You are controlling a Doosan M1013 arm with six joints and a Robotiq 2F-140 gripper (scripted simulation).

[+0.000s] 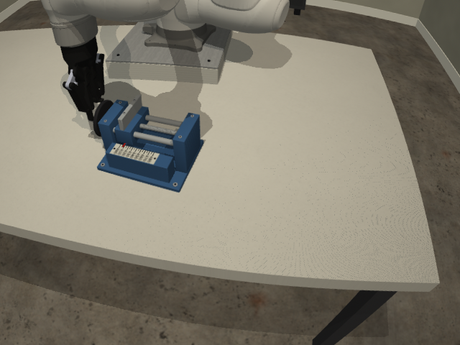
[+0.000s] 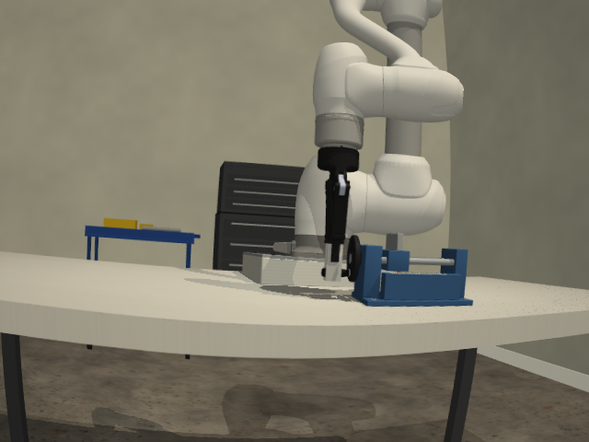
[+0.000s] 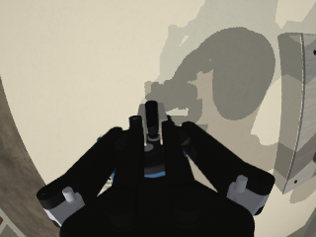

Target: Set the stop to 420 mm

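Now: hand 3 cm short of the stop block, 11 cm to the right of it and 2 cm below it. Round my hand: black handwheel (2 cm to the left, 1 cm below).
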